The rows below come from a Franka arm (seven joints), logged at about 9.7 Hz.
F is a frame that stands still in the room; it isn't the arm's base.
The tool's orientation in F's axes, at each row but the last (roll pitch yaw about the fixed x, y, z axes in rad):
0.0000 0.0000 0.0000
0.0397 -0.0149 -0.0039
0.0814 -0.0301 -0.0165
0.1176 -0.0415 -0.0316
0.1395 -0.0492 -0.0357
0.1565 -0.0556 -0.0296
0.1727 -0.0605 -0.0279
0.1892 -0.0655 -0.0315
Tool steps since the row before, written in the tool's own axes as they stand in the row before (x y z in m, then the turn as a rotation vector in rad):
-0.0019 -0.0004 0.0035 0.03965 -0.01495 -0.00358
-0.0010 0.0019 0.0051 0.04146 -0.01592 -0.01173
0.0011 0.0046 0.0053 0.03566 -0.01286 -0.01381
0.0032 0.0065 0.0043 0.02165 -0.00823 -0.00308
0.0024 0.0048 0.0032 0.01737 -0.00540 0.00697
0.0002 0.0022 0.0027 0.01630 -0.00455 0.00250
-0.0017 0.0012 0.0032 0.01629 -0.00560 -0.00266
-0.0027 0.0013 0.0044 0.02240 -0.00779 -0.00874
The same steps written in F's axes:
-0.0019 -0.0004 0.0035 0.03965 -0.01495 -0.00358
-0.0011 0.0017 0.0052 0.04158 -0.01560 -0.01173
0.0010 0.0041 0.0057 0.03589 -0.01229 -0.01373
0.0032 0.0059 0.0052 0.02154 -0.00850 -0.00312
0.0024 0.0042 0.0039 0.01681 -0.00692 0.00700
0.0001 0.0018 0.0030 0.01603 -0.00536 0.00266
-0.0019 0.0007 0.0032 0.01633 -0.00552 -0.00259
-0.0030 0.0005 0.0044 0.02281 -0.00673 -0.00856

